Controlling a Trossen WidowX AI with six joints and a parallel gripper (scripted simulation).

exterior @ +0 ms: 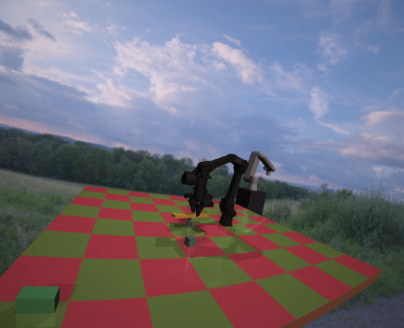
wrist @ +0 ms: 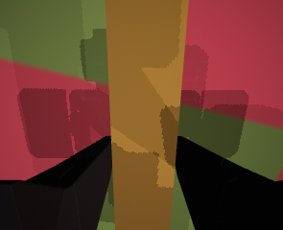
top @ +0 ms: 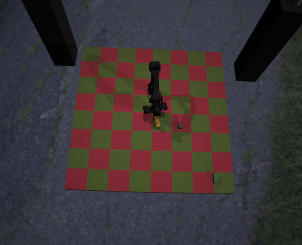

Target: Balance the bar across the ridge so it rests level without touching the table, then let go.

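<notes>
Right now the orange bar is 3 cm ahead of my gripper tip and 1 cm to the left of it. Also, from my gripper tip: dark green cube: 21 cm to the left, 10 cm ahead, 4 cm below.
</notes>
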